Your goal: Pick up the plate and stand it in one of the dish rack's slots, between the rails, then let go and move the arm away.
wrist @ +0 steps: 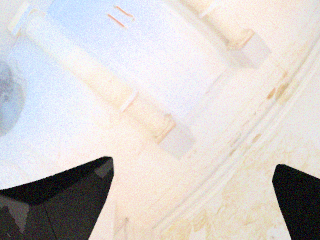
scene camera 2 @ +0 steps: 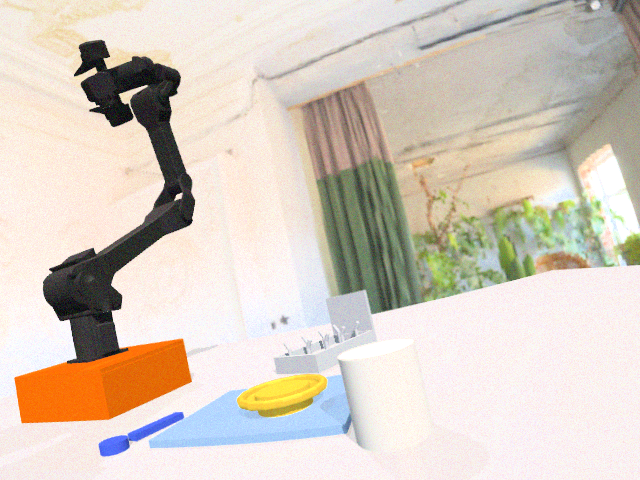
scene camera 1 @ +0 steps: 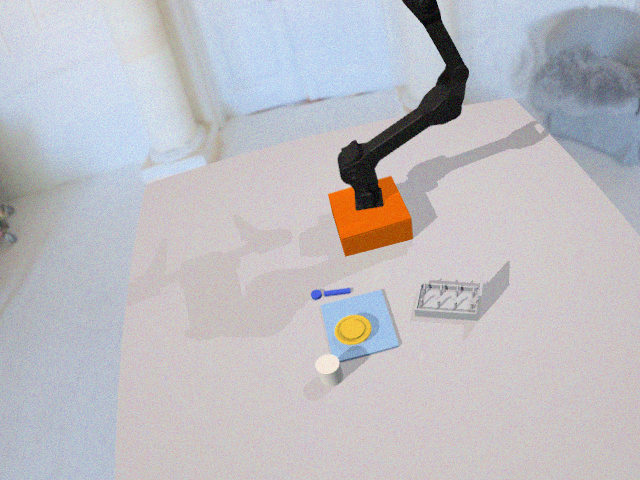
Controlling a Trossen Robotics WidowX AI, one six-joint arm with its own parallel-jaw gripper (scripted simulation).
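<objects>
In scene camera 1 I see a yellow plate, while my gripper is out of frame in scene camera 1. Scene camera 2 gives me the plate together with my gripper, and on the yellow plate (scene camera 1: 351, 330) and (scene camera 2: 283, 388) are the same spot. The wrist view shows my gripper, but the yellow plate is out of frame in the wrist view. On my gripper, (wrist: 74, 197) and (scene camera 2: 97, 108) are one and the same spot.
</objects>
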